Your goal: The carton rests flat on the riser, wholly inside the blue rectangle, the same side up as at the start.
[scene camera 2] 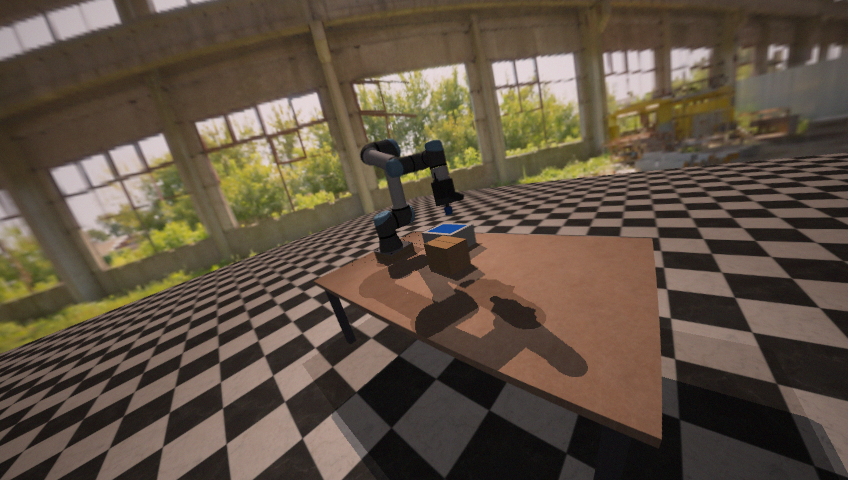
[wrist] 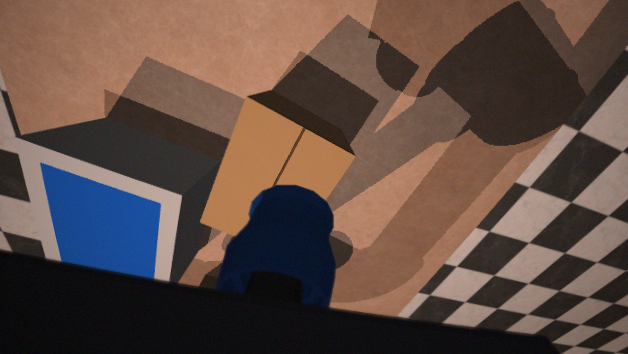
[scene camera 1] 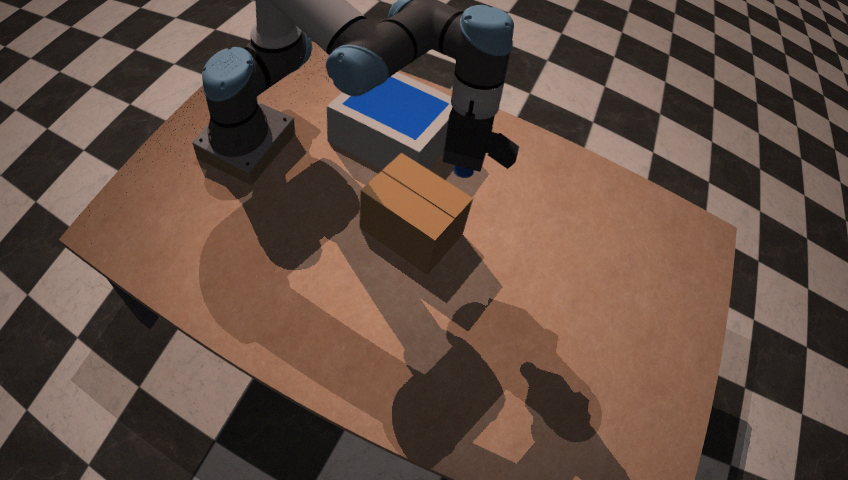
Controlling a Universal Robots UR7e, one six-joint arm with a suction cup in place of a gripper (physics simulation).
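Where they show: hand, tool point: [scene camera 2: 449,214] [wrist: 291,221] [scene camera 1: 463,170]; arm's base, link origin: [scene camera 2: 391,247] [scene camera 1: 238,132].
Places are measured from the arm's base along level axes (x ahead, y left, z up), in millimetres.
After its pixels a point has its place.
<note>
The brown carton [scene camera 1: 416,193] @[x 473, y -53, z 68 mm] [scene camera 2: 447,256] @[x 540, y -140, z 32 mm] [wrist: 267,155] @[x 522, y -45, z 70 mm] rests upright on the table, its top seam facing up, beside the riser. The riser [scene camera 1: 371,133] @[x 317, y 83, z 42 mm] [scene camera 2: 468,236] @[x 464, y 197, z 2 mm] [wrist: 125,152] @[x 458, y 166, z 14 mm] is a grey block with a pale top, and the blue rectangle [scene camera 1: 398,107] @[x 345, y 170, z 60 mm] [scene camera 2: 447,228] @[x 341, y 180, z 60 mm] [wrist: 107,220] @[x 368, y 171, z 60 mm] on it is bare. My suction cup [scene camera 1: 463,171] [scene camera 2: 448,210] [wrist: 295,210] is blue, points down and hangs in the air above the level of the carton and riser, apart from both. It holds nothing. In the wrist view it hides part of the carton's top.
The robot's base [scene camera 1: 243,145] @[x 47, y -42, z 13 mm] [scene camera 2: 393,252] @[x 76, y -56, z -8 mm] stands at the table's far left corner, near the riser. The arm reaches over the riser in the first scene view. The brown table [scene camera 1: 624,267] @[x 963, y 57, z -60 mm] [scene camera 2: 595,297] @[x 1105, y -177, z -60 mm] has arm shadows across it, and a checkered floor surrounds it.
</note>
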